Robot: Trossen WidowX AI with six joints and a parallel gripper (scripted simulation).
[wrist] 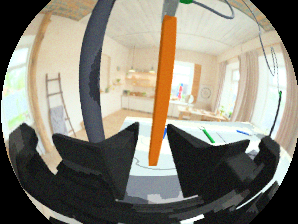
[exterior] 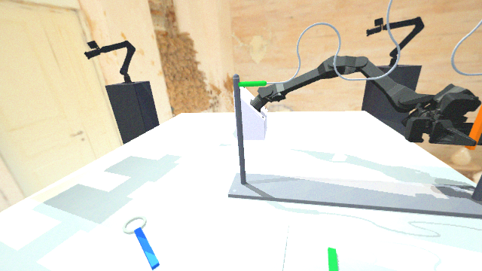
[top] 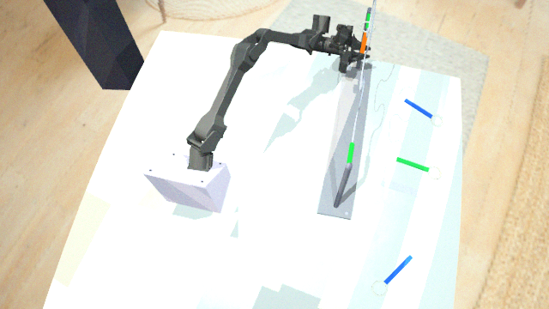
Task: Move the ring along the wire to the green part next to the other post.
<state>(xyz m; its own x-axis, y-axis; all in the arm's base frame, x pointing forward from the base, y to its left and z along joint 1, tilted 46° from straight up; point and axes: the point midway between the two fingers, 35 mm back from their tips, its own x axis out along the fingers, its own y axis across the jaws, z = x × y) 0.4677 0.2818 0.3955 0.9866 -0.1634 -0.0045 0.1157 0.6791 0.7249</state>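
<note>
The orange-handled ring lies 3 cm behind my gripper tip and 8 cm above it.
</note>
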